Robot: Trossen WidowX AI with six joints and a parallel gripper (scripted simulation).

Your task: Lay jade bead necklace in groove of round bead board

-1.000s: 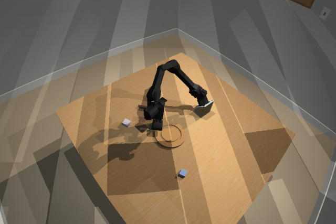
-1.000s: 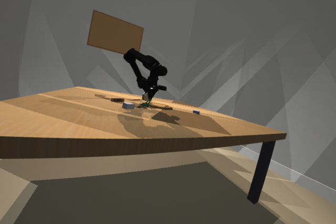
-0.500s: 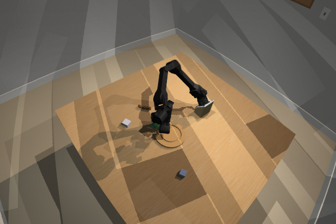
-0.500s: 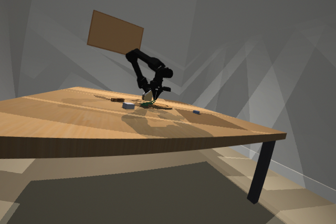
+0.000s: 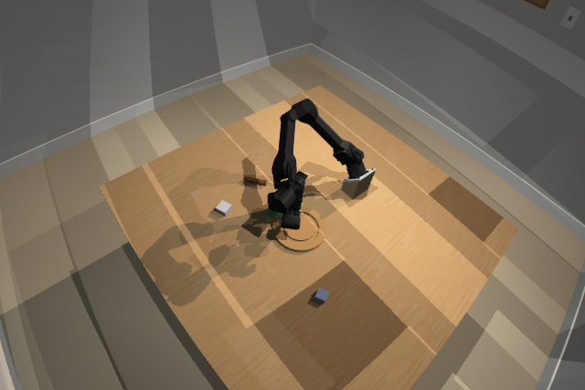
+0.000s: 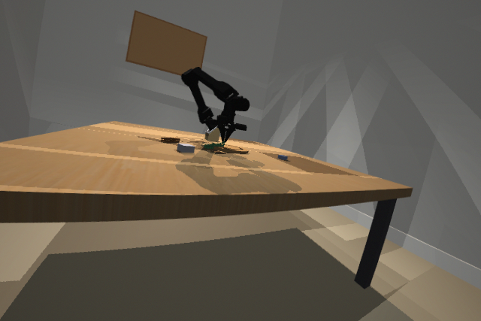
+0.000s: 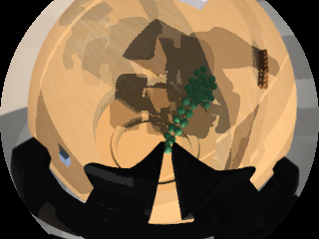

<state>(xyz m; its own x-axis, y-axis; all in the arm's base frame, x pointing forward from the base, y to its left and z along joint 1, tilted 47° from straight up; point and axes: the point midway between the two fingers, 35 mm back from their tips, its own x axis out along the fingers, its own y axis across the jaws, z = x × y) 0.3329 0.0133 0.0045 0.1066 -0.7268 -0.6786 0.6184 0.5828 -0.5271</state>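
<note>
Now: the round wooden bead board 20 mm behind my gripper tip, 40 mm to the left of it and 20 mm below it. Round my gripper tip: blue block (70 mm ahead, 300 mm to the left, 20 mm below); then pale grey block (180 mm ahead, 180 mm to the right, 20 mm below).
</note>
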